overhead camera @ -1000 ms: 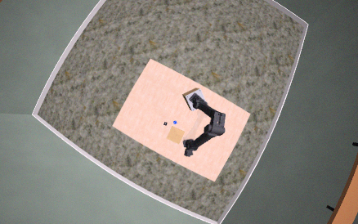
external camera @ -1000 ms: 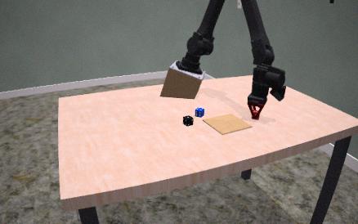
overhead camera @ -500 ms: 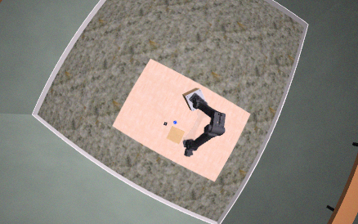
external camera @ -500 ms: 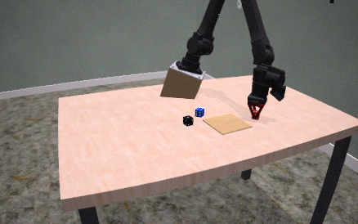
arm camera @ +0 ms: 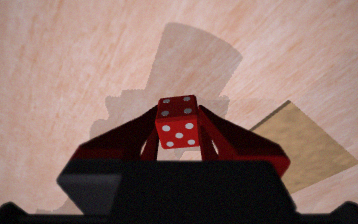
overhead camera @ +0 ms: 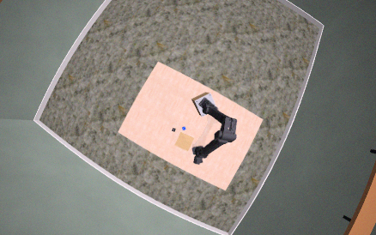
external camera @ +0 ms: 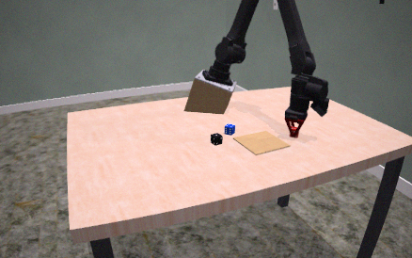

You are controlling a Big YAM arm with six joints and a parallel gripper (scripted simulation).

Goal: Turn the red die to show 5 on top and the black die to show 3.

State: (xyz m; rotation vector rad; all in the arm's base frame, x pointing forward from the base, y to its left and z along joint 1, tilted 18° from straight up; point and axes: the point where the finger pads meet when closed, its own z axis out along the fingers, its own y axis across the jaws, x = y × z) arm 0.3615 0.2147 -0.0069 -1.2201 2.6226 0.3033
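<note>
The tan mat is 14 cm to the right of my hand, 3 cm ahead of it and 1 cm below it. The rest, counted from my hand: red die right at my hand; then black die 28 cm to the right, 1 cm ahead; then blue die 22 cm to the right, 7 cm behind.
</note>
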